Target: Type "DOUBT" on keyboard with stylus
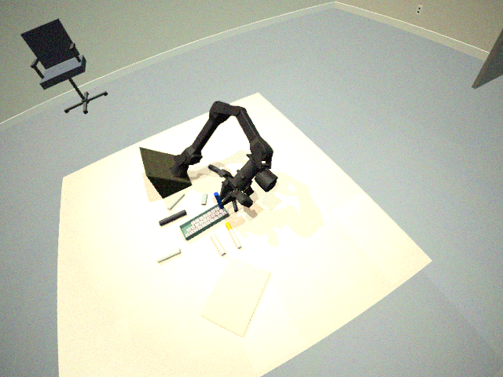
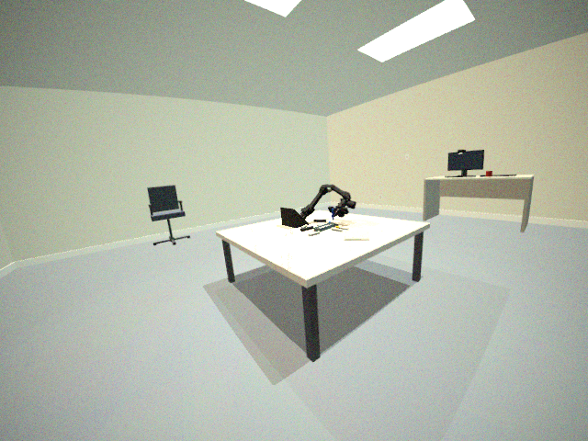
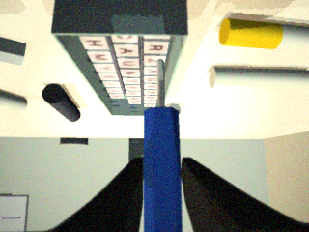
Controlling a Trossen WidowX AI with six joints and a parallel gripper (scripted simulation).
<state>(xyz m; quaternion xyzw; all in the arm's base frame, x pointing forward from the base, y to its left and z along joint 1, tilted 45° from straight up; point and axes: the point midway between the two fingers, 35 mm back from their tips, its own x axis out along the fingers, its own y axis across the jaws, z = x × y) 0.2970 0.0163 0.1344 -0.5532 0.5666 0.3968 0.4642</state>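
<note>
My gripper tip is now 10 mm above the blue stylus. Round my gripper tip: cream pad 300 mm ahead, 120 mm to the right, 80 mm below; yellow-capped marker 90 mm ahead, 20 mm to the right, 80 mm below; grey stylus tip 50 mm below.
</note>
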